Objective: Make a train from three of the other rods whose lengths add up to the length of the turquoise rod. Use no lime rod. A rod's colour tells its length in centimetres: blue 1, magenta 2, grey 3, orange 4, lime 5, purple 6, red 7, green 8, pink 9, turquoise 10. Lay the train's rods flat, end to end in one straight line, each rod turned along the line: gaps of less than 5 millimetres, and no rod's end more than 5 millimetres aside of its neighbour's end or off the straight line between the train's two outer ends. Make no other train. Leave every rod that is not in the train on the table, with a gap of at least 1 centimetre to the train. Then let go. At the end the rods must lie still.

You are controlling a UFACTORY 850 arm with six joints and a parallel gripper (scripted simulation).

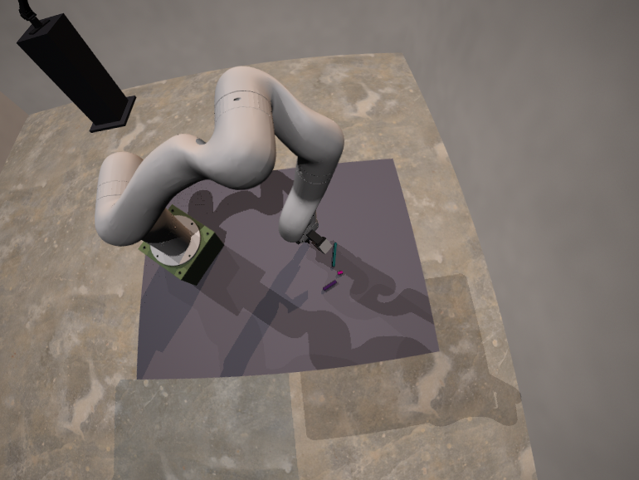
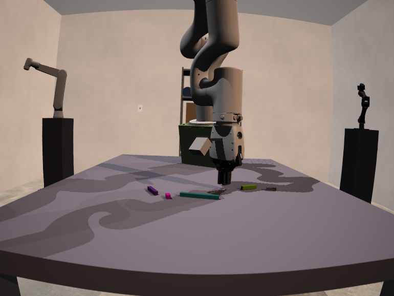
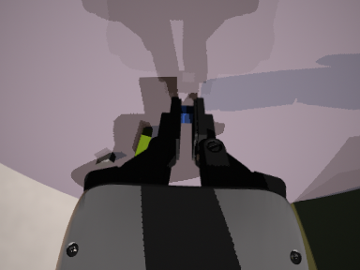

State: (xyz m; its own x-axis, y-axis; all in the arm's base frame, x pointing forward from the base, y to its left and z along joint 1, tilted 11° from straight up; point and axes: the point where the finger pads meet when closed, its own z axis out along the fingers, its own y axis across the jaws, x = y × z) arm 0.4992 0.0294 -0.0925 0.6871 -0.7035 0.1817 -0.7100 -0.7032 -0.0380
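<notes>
Now: hand 2 cm above the blue rod. The rest, counted from my hand: grey rod 1 cm ahead, 14 cm to the left, 3 cm below; then turquoise rod 10 cm ahead, 7 cm to the right, 3 cm below; then lime rod 1 cm behind, 8 cm to the left, 3 cm below.
</notes>
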